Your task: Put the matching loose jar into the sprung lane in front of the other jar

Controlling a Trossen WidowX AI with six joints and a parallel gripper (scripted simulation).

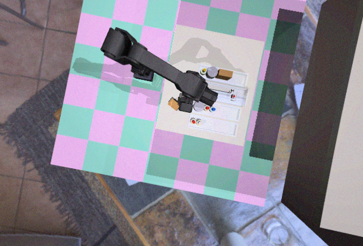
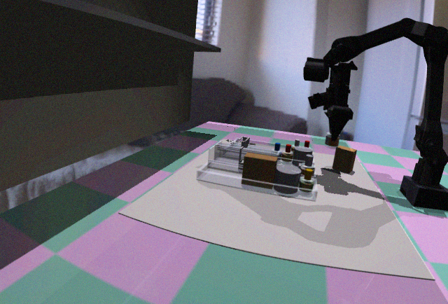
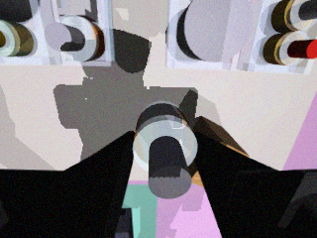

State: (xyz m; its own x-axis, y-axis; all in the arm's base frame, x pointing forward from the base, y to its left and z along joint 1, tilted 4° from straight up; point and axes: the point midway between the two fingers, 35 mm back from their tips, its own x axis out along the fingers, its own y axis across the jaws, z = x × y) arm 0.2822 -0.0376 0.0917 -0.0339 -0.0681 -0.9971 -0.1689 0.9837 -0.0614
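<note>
My gripper tip is 200 mm short of the clear sprung lane, 90 mm to the right of it and 90 mm above it. The rest, counted from my gripper tip: pusher plate 160 mm ahead, 80 mm to the left, 60 mm below.
</note>
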